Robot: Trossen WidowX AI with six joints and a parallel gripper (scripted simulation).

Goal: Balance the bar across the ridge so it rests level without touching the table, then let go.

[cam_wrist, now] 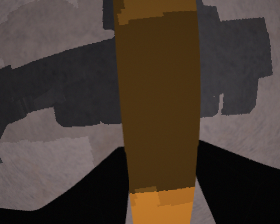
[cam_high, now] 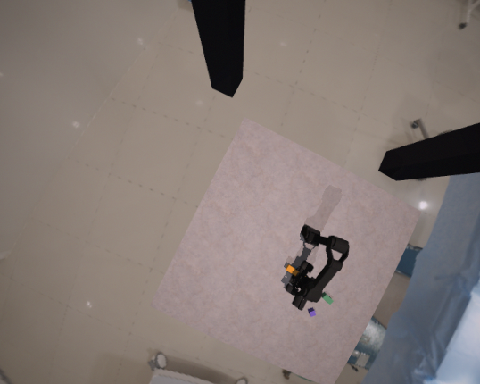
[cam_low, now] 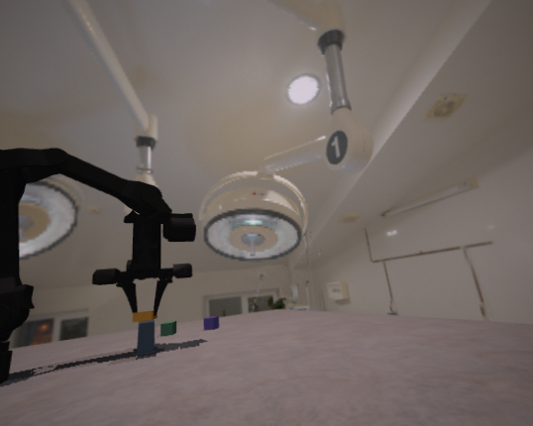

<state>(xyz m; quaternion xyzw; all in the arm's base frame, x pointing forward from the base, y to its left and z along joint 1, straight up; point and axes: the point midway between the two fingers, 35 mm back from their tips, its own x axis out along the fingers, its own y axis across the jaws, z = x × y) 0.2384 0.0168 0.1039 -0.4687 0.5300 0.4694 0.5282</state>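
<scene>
My gripper tip is 30 mm to the right of the orange bar. From my gripper tip the other things lie so: purple cube: 190 mm ahead, 240 mm to the left, 50 mm below; then green block: 70 mm ahead, 280 mm to the left, 50 mm below.
</scene>
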